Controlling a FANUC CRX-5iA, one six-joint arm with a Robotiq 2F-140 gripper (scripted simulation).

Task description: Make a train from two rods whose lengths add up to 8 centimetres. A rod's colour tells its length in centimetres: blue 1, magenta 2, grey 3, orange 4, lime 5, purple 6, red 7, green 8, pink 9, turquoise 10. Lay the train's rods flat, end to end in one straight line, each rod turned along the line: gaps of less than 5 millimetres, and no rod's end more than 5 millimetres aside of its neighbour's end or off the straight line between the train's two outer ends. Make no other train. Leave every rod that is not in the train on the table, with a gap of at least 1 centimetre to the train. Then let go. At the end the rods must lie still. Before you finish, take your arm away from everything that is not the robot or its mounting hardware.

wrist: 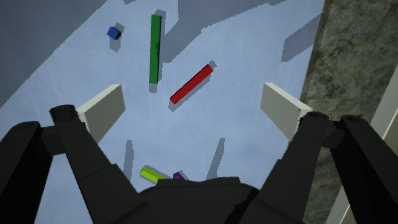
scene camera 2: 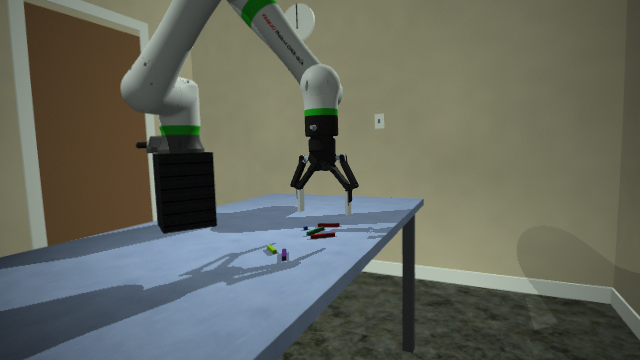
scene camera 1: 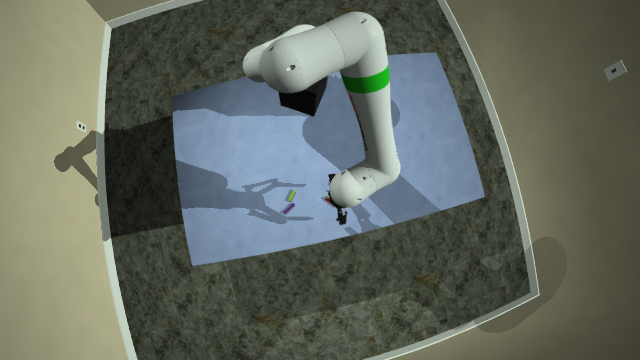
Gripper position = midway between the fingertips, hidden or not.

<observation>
In view: the gripper (scene camera 2: 324,212).
The gripper is seen too in the wrist view (wrist: 193,96).
</observation>
